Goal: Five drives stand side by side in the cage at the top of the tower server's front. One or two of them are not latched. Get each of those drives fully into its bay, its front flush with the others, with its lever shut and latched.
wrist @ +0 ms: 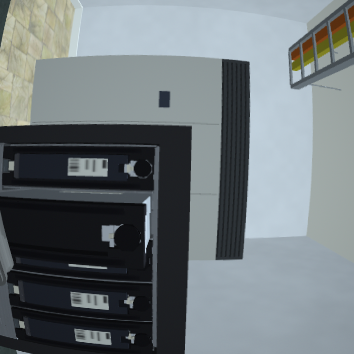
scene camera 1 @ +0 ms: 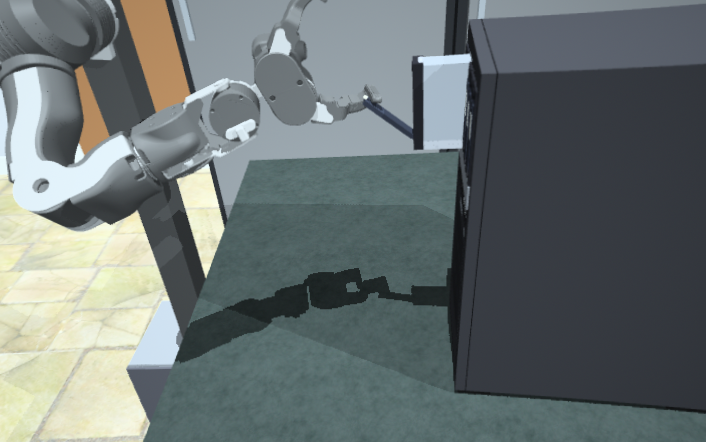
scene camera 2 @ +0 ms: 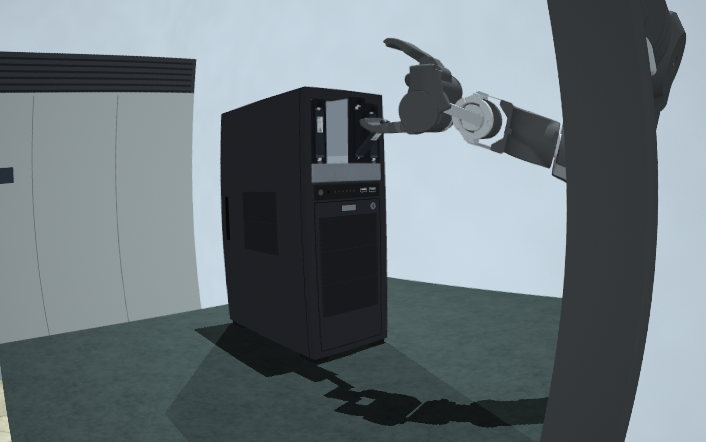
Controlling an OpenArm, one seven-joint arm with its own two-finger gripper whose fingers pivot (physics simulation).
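The black tower server (scene camera 1: 583, 208) (scene camera 2: 265, 286) (wrist: 172, 200) stands upright. In its top cage, the second drive from the left in scene view 2 (scene camera 1: 442, 101) (scene camera 2: 337, 130) (wrist: 55, 225) sticks far out. Its dark lever (scene camera 1: 390, 118) (scene camera 2: 367, 145) hangs open, slanting up and outward from the drive's lower front. The leftmost drive (scene camera 2: 319, 130) (wrist: 45, 166) and the two rightmost drives (wrist: 50, 295) (wrist: 52, 329) sit in with levers shut. The middle drive (wrist: 40, 263) is mostly hidden. My gripper (scene camera 1: 349, 47) (scene camera 2: 375, 83) is open and empty; its lower fingertip is at the lever's free end, contact unclear.
The tower stands on a green table top (scene camera 1: 333, 234) (scene camera 2: 458, 333). A grey cabinet (scene camera 2: 78, 208) (wrist: 125, 90) stands behind the tower. A dark post (scene camera 2: 604, 234) rises in front at the right in scene view 2. A rack (wrist: 325, 76) shows upper right in the wrist view.
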